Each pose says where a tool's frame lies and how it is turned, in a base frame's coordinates. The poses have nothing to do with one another.
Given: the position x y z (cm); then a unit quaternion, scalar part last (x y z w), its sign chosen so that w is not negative.
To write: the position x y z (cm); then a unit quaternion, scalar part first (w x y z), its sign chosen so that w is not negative. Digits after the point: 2 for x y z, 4 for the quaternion.
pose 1, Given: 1.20, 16.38, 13.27, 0.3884, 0.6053, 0.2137, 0.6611
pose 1, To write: 1.20, 16.38, 13.27, 0.6611, 0.3884, 0.6053, 0.2137
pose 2, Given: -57.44, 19.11, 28.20, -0.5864, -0.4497, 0.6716, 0.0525
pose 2, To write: -57.44, 19.11, 28.20, 0.0525, -0.5864, -0.4497, 0.6716
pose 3, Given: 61.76, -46.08, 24.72, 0.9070, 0.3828, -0.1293, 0.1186
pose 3, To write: 61.76, -46.08, 24.72, 0.1186, 0.9070, 0.3828, -0.1293
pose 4, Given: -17.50, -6.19, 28.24, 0.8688, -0.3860, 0.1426, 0.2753
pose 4, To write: -17.50, -6.19, 28.24, 0.2753, 0.8688, -0.3860, 0.1426
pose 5, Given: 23.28, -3.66, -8.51, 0.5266, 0.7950, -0.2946, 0.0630
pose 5, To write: 23.28, -3.66, -8.51, 0.0630, 0.5266, 0.7950, -0.2946
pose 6, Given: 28.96, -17.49, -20.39, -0.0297, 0.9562, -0.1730, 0.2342
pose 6, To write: 28.96, -17.49, -20.39, 0.2342, -0.0297, 0.9562, -0.1730
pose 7, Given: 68.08, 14.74, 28.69, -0.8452, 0.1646, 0.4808, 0.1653
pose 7, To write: 68.08, 14.74, 28.69, 0.1653, -0.8452, 0.1646, 0.4808
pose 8, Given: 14.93, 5.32, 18.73, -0.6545, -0.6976, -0.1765, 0.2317
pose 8, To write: 14.93, 5.32, 18.73, 0.2317, -0.6545, -0.6976, -0.1765
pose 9, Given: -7.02, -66.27, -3.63, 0.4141, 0.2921, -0.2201, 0.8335
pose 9, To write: -7.02, -66.27, -3.63, 0.8335, 0.4141, 0.2921, -0.2201
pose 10, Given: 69.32, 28.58, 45.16, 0.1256, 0.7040, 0.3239, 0.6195
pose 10, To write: 69.32, 28.58, 45.16, 0.6195, 0.1256, 0.7040, 0.3239
